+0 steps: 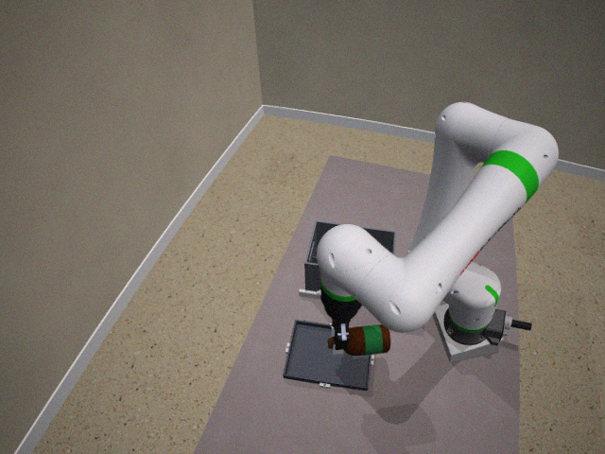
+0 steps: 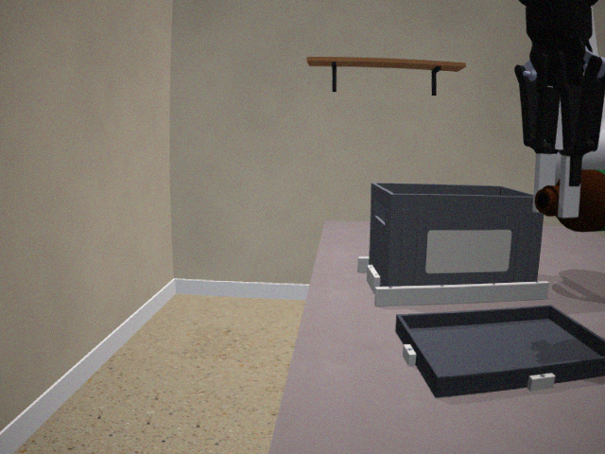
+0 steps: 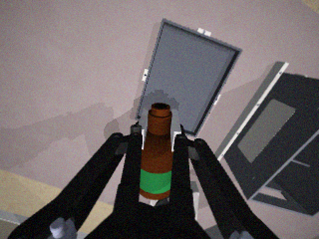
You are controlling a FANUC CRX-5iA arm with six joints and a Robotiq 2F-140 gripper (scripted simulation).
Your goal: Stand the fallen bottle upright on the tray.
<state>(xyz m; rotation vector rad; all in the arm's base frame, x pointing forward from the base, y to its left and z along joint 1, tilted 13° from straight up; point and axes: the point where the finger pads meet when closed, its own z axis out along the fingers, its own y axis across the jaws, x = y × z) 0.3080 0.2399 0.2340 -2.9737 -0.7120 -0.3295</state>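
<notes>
Right now my hand is 5 cm past the bottle, 2 cm to the left of it and 2 cm above it. From my hand the other things lie so: tray: 3 cm ahead, 4 cm to the right, 21 cm below; then crate: 7 cm ahead, 34 cm to the right, 14 cm below.
</notes>
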